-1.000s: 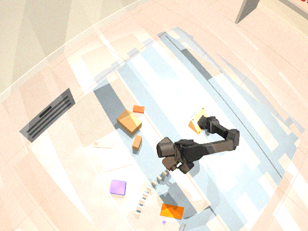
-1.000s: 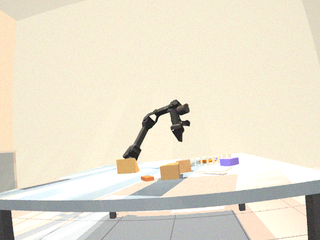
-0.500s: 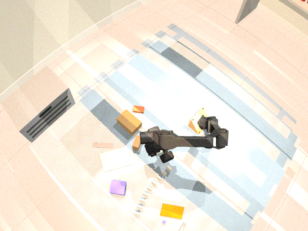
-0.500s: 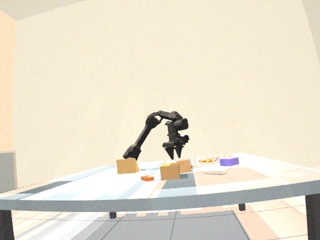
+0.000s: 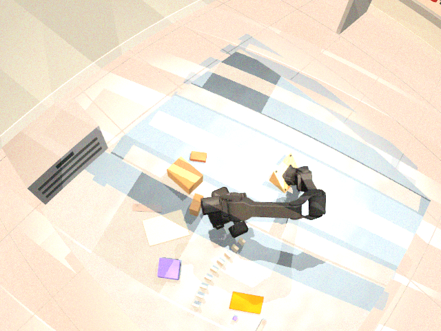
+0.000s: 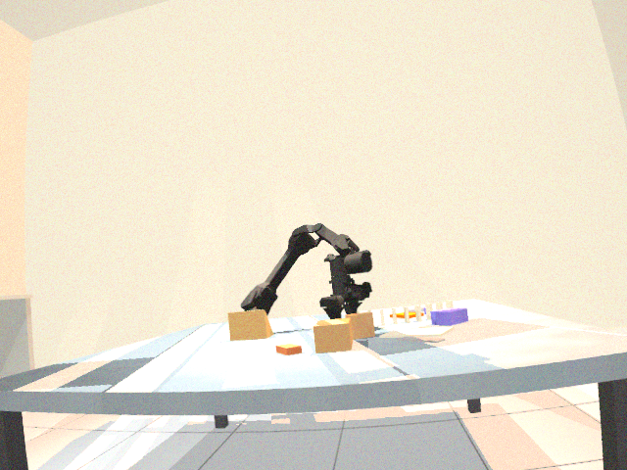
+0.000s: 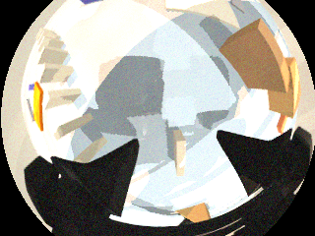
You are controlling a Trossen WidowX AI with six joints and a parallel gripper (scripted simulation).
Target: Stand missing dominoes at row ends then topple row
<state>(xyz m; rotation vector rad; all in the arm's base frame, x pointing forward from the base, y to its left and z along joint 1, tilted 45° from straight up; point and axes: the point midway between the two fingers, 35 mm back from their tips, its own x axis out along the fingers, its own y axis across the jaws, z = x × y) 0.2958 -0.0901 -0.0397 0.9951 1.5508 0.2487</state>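
My gripper tip is now 120 mm to the left of the tan block, 40 mm short of it and 20 mm below it. From my gripper tip the other things lie so: tan box: 240 mm to the right, 30 mm behind, 20 mm above; then orange block: 250 mm to the right, 140 mm behind; then sheet: 180 mm ahead, 160 mm to the right, 10 mm below.
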